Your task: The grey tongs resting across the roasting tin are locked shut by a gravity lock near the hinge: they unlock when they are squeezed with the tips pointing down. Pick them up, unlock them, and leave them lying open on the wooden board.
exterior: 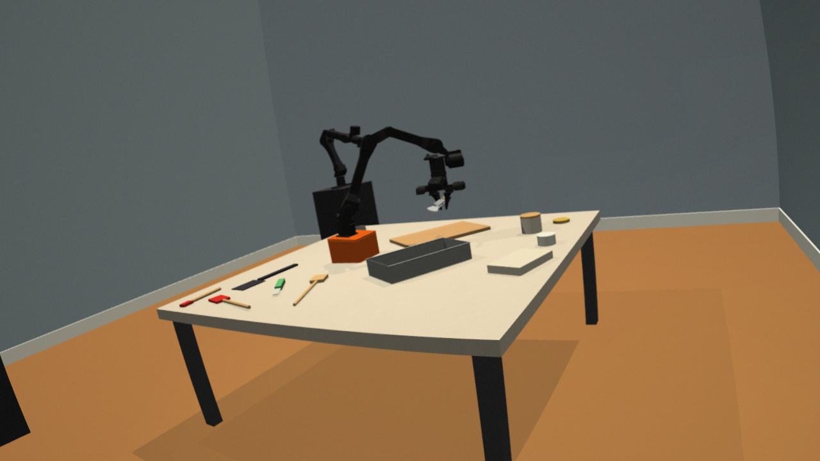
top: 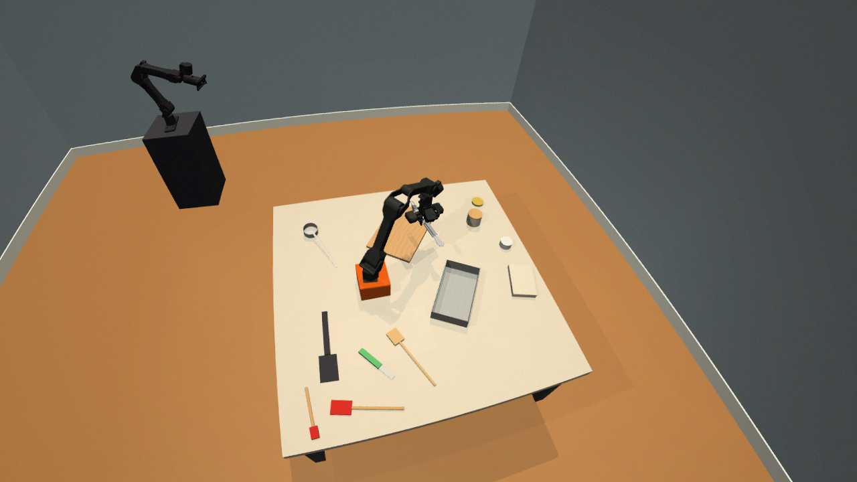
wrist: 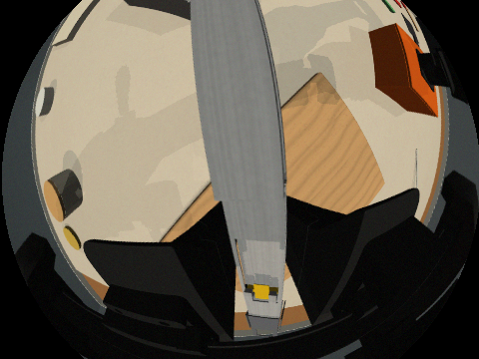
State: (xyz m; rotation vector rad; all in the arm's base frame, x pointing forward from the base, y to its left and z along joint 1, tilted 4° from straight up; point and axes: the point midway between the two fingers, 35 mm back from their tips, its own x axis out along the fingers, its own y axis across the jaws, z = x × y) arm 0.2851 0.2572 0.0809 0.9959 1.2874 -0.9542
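My gripper tip is now 10 mm past the yellow lock piece, 40 mm to the right of it and 40 mm below it. Also, from my gripper tip: wooden board (90 mm behind, 80 mm to the left, 120 mm below); then lidded jar (320 mm ahead, 100 mm to the left, 90 mm below); then roasting tin (100 mm ahead, 350 mm to the right, 100 mm below).
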